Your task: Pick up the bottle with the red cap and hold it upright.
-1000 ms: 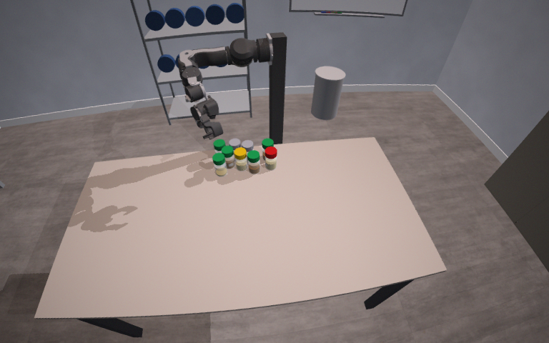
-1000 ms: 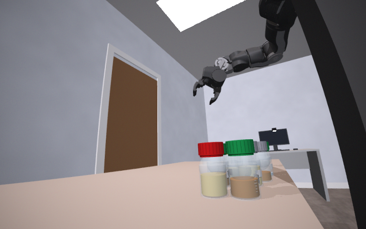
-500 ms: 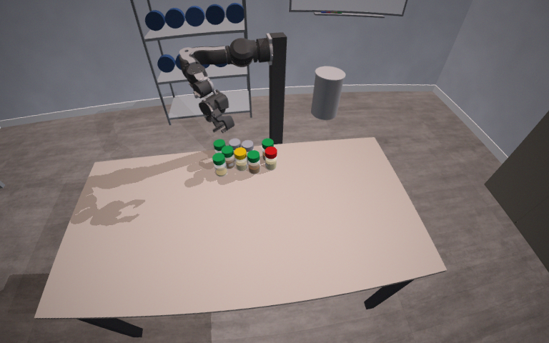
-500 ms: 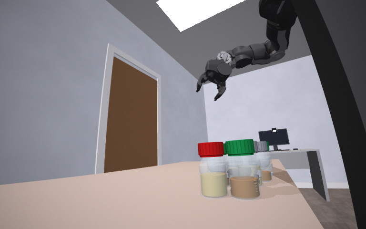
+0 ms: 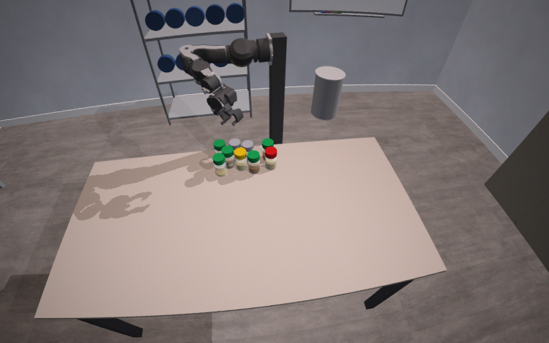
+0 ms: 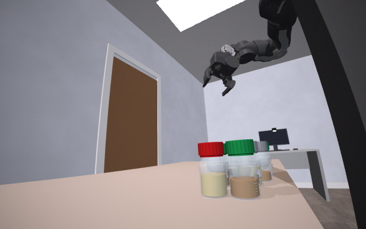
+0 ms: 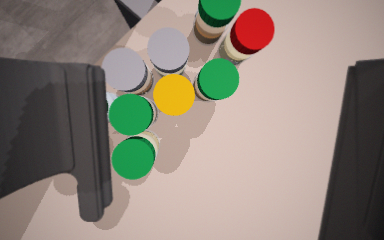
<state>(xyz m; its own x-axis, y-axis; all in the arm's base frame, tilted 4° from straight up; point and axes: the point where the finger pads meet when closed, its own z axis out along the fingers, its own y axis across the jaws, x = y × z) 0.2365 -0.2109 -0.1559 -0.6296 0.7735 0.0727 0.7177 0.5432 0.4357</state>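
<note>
My hand is 3 cm past the yellow-capped bottle, 2 cm to the right of it and 25 cm above it.
</note>
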